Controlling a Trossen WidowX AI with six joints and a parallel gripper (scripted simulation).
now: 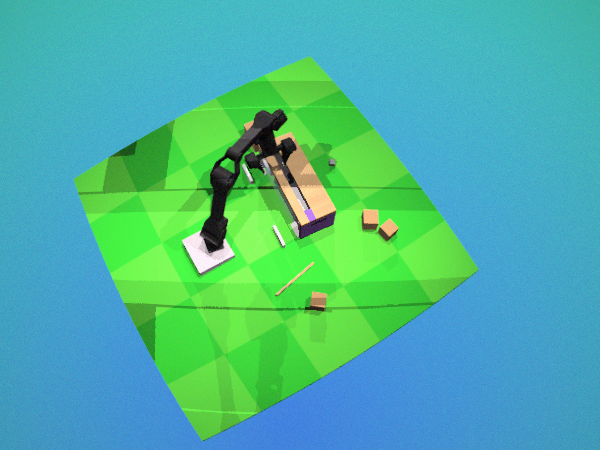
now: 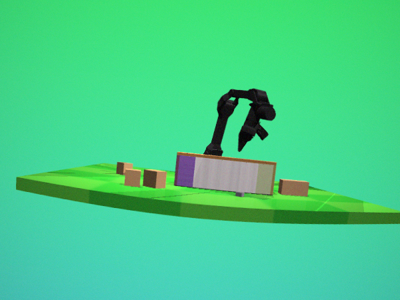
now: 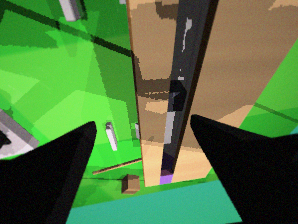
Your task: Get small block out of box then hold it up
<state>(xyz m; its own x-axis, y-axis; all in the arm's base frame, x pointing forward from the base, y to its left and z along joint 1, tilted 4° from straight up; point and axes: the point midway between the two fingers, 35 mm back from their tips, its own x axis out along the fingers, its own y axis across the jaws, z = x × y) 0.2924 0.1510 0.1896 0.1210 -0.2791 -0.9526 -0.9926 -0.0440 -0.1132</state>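
My gripper tip is now 70 mm above the dark grey block, 50 mm short of it and 30 mm to the left of it. From my gripper tip the other things lie so: tiny grey piece (260 mm ahead, 150 mm below, 20 mm to the left); then thin stick (380 mm to the right, 150 mm below, 70 mm behind); then box (100 mm below, 50 mm to the right, 30 mm ahead).
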